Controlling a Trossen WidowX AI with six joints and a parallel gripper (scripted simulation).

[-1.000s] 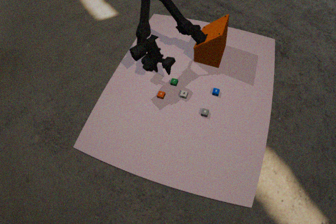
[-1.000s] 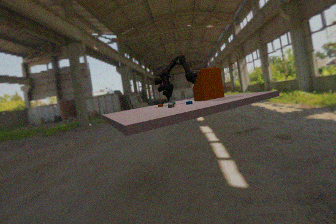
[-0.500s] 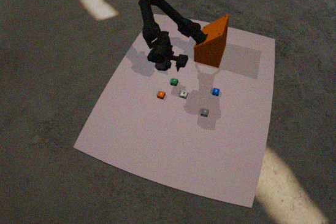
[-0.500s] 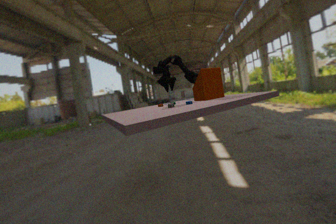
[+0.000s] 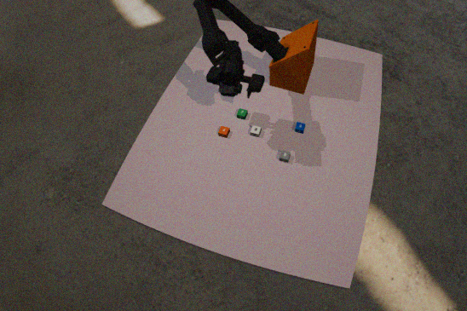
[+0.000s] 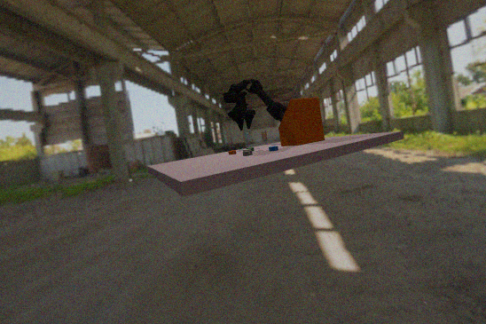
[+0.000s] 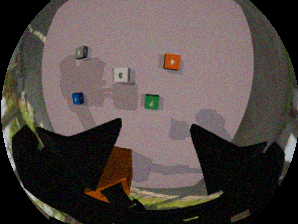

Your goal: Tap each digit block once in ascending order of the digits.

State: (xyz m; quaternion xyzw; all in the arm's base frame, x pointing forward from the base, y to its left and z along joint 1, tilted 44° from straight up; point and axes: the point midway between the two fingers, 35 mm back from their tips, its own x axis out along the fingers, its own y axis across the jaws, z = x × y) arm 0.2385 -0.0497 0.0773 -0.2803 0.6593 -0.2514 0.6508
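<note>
Right now the grey block is 11 cm ahead of my gripper tip, 21 cm to the left of it and 11 cm below it. Also, from my gripper tip: green block 1 cm behind, 1 cm to the left, 11 cm below; then orange block 9 cm ahead, 2 cm to the right, 11 cm below; then white block 5 cm ahead, 8 cm to the left, 11 cm below.
</note>
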